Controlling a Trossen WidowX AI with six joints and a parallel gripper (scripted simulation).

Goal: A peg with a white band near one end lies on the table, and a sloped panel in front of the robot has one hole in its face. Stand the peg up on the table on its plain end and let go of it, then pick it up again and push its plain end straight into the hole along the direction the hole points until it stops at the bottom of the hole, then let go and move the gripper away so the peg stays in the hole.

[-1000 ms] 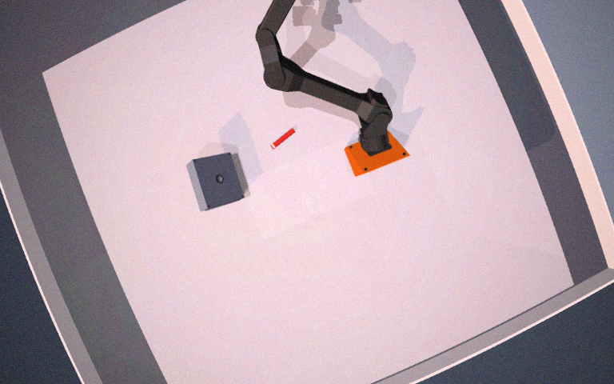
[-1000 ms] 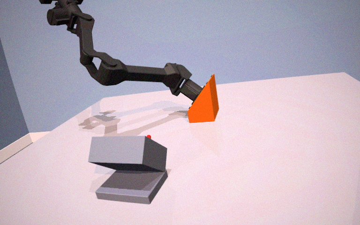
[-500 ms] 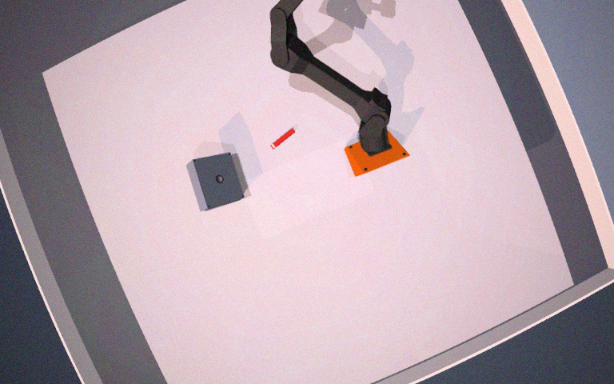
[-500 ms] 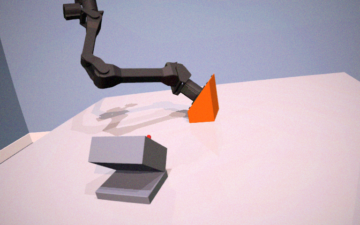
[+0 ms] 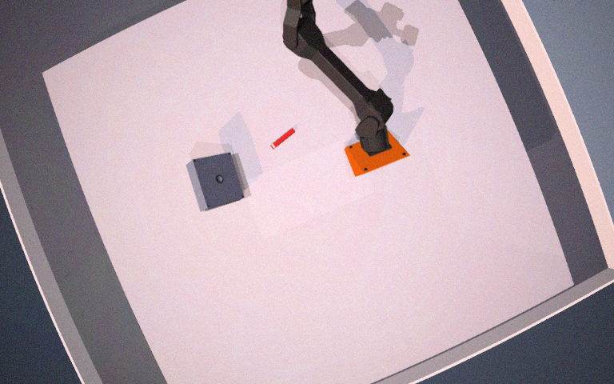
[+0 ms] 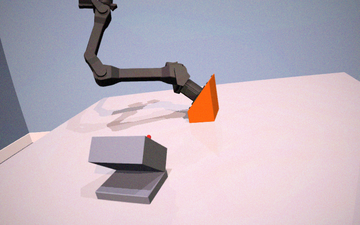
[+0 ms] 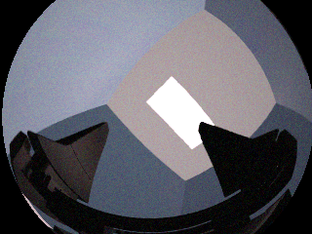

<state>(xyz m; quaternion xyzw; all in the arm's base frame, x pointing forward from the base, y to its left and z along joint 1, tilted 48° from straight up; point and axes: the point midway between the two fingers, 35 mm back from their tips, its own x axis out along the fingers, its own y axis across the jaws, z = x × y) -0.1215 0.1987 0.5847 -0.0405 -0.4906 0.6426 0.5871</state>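
Right now the red peg is 640 mm below my gripper tip, 370 mm ahead of it and 180 mm to the left of it. Also, from my gripper tip: grey foot (640 mm below, 580 mm ahead, 230 mm to the left); panel (570 mm below, 560 mm ahead, 230 mm to the left).
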